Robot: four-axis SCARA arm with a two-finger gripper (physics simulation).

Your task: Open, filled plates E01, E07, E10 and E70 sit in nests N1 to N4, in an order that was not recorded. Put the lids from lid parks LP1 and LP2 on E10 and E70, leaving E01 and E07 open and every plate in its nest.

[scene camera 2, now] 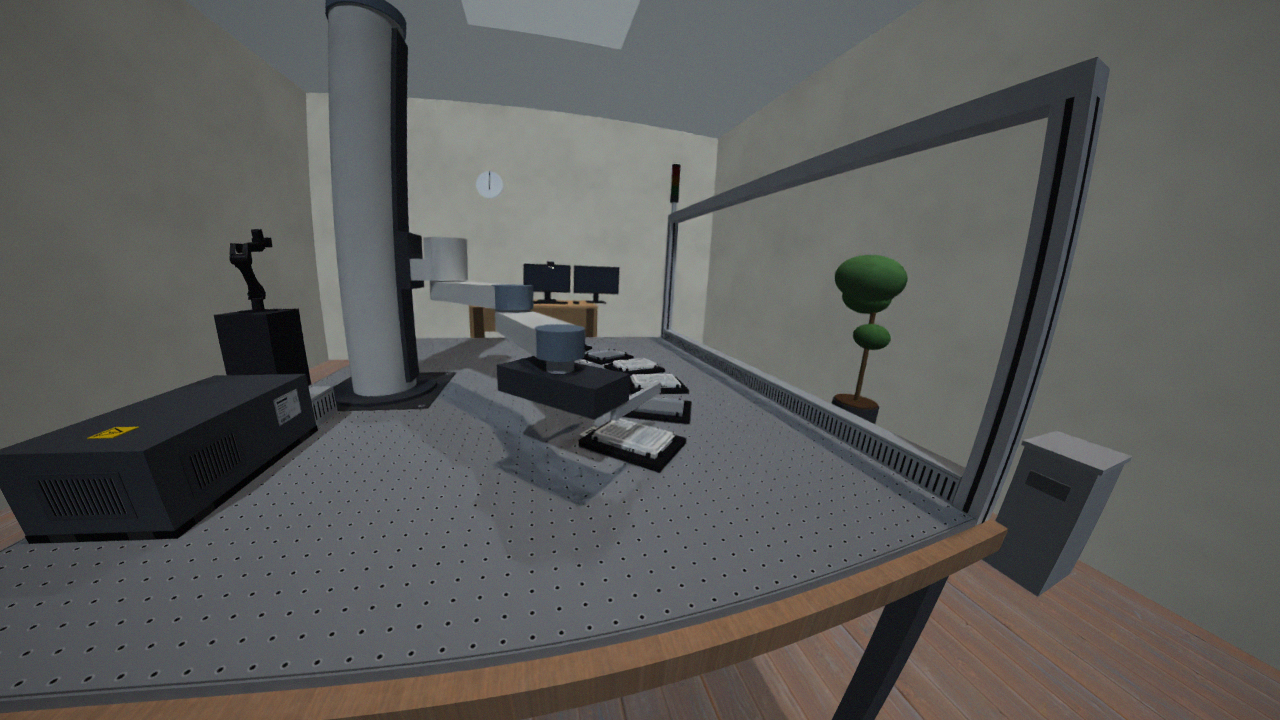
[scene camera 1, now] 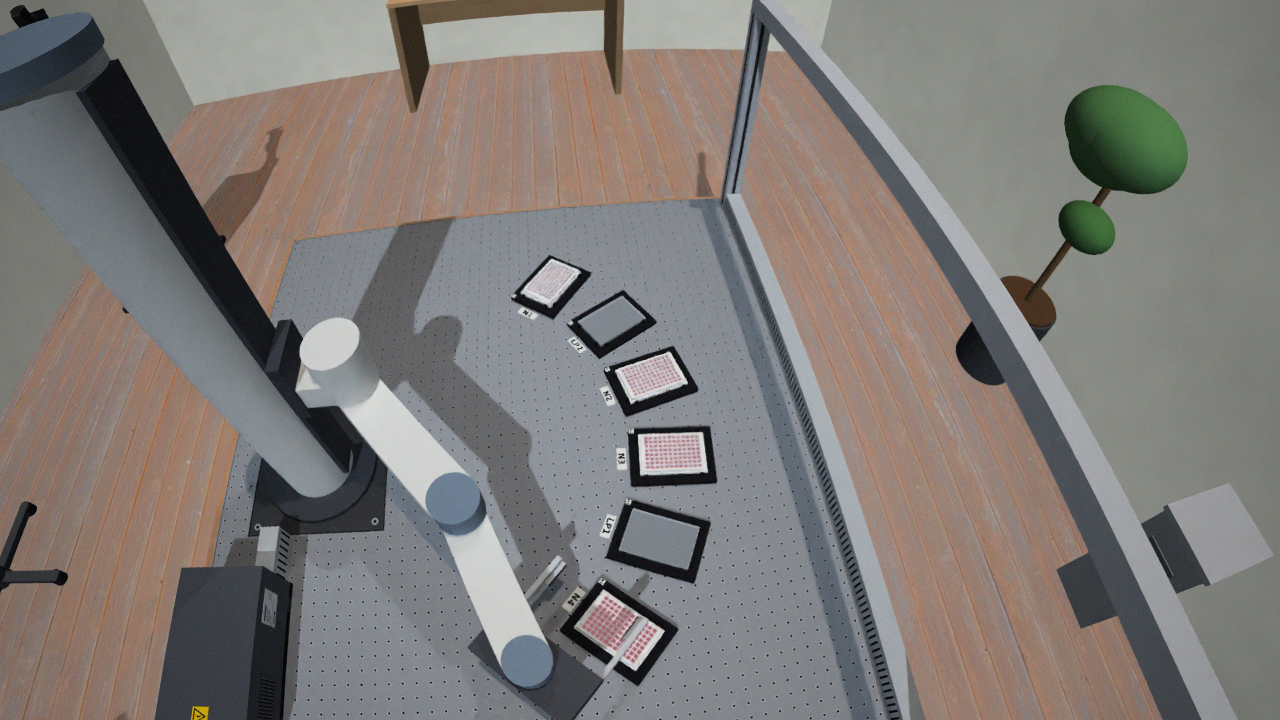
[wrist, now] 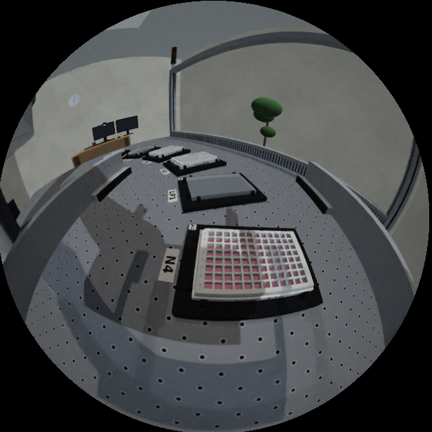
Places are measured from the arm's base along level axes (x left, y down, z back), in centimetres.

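Where they show: gripper, fingertip midpoint: (scene camera 1: 602, 588); arm's base at its link origin: (scene camera 2: 387, 393) (scene camera 1: 323, 468).
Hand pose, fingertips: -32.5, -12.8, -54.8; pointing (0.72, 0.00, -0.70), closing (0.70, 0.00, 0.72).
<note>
Each offset is from my fingertips to the centre of the thing, as dx, dy, dz. "*": to the spot under its first point.
My gripper (scene camera 1: 602, 591) (wrist: 213, 157) is open and empty, low above the table beside nest N4, one finger crossing over the N4 plate in scene camera 1. The open plate in N4 {-5.2, +9.6, -2.0} (scene camera 1: 601, 616) (scene camera 2: 635, 437) (wrist: 255, 265) shows pink wells and sits askew to the wrist view. The N3 plate {+27.3, +9.6, -16.8} (scene camera 1: 672, 452) (wrist: 195, 160), N2 plate {+45.4, +9.6, -15.7} (scene camera 1: 650, 376) and paler N1 plate {+75.0, +9.6, +3.3} (scene camera 1: 551, 281) sit in black nests. A grey, see-through lid lies in LP1 {+10.5, +10.1, -11.6} (scene camera 1: 660, 537) (wrist: 220, 186), between N3 and N4; another lies in LP2 {+61.8, +10.1, -9.5} (scene camera 1: 611, 319), between N1 and N2. Plate codes are unreadable.
The arm's column (scene camera 1: 179, 268) (scene camera 2: 366, 223) stands left of the arc of nests. A dark controller box {* -4.5, +0.0, +65.0} (scene camera 1: 219, 635) (scene camera 2: 214, 402) sits at the near left. A guard frame's rail (scene camera 1: 787, 358) (scene camera 2: 805, 174) runs along the right edge.
</note>
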